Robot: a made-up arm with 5 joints. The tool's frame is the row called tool.
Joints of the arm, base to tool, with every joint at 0 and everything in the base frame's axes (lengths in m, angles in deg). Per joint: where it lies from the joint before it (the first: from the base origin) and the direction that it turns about. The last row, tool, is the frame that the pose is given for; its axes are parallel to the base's.
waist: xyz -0.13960 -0.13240 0.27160 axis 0 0 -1
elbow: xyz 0.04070 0.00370 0.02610 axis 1 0 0
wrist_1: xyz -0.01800 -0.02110 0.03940 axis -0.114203 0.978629 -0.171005
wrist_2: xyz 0.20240 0.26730 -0.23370 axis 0 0 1
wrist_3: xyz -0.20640 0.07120 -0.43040 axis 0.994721 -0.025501 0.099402
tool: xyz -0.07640 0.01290 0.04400
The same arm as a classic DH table. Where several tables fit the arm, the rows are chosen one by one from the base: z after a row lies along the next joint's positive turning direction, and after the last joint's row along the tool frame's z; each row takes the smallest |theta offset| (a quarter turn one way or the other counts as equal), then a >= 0, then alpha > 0; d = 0 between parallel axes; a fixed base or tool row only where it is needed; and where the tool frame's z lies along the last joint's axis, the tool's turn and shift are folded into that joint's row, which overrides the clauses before.
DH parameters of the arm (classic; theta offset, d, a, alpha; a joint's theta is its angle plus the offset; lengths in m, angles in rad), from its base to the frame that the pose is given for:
base (fixed): 0.7589 0 -0.1924 3.1416
waist: -0.8119 -0.2977 0.0037 -1.5708
elbow: 1.3978 0.0195 0.0352 1.6852
wrist_1: 1.5508 0.2179 0.232 1.7426
wrist_2: 1.429 -0.6013 0.0659 1.4712
wrist_3: 0 -0.2863 0.0109 -1.4712
tool (fixed): -1.5452 0.0517 0 0

